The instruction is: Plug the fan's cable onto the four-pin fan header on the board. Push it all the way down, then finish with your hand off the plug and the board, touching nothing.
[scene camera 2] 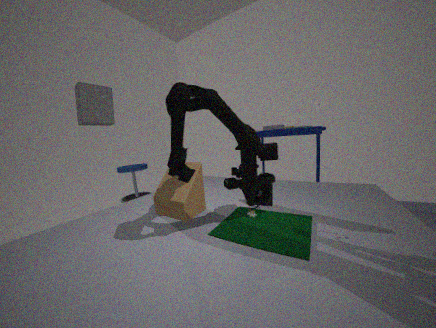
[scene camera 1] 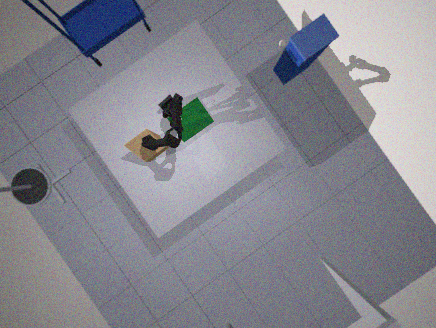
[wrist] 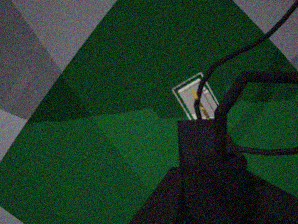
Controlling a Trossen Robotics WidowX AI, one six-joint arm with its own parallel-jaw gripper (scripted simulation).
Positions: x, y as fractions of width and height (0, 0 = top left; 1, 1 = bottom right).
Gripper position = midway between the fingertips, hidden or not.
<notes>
I see my gripper (scene camera 2: 0.57, 0.62) and a green board (scene camera 1: 0.45, 0.36).
My gripper also shows in the wrist view (wrist: 0.68, 0.78). The green board shows as well in the wrist view (wrist: 0.35, 0.60).
</notes>
